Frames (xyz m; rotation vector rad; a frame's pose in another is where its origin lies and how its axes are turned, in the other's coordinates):
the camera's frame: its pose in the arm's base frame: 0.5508 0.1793 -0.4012 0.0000 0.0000 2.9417
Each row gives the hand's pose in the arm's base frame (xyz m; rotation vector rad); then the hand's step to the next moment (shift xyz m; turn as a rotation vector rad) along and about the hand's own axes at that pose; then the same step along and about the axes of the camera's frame.
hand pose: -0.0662 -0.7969 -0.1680 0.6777 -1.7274 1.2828
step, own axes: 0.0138 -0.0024 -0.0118 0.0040 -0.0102 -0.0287
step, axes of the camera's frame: 0.0032 -0.0108 0.0144 -0.0103 -0.0266 0.0114
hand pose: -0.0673 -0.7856 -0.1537 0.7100 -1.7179 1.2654
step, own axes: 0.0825 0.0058 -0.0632 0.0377 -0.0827 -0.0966
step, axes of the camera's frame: 0.0364 -0.0594 0.0774 -0.0659 -0.0811 0.0817
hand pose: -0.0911 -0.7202 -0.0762 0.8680 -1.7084 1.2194
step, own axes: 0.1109 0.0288 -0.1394 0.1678 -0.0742 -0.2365
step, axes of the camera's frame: 0.0632 -0.1246 0.1143 -0.0142 -0.2013 0.2211
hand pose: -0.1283 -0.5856 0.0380 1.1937 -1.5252 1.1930
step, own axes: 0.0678 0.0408 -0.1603 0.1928 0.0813 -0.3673
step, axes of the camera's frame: 0.0725 -0.1369 0.0892 0.1599 -0.3070 0.2427
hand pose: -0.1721 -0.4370 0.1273 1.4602 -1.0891 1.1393
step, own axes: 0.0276 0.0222 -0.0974 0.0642 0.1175 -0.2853
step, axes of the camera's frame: 0.0473 -0.0824 0.0414 0.1902 -0.2245 0.1129
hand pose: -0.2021 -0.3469 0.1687 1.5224 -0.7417 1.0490
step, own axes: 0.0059 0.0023 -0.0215 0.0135 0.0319 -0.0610
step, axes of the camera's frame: 0.0085 -0.0196 0.0067 0.0463 -0.0454 0.0268
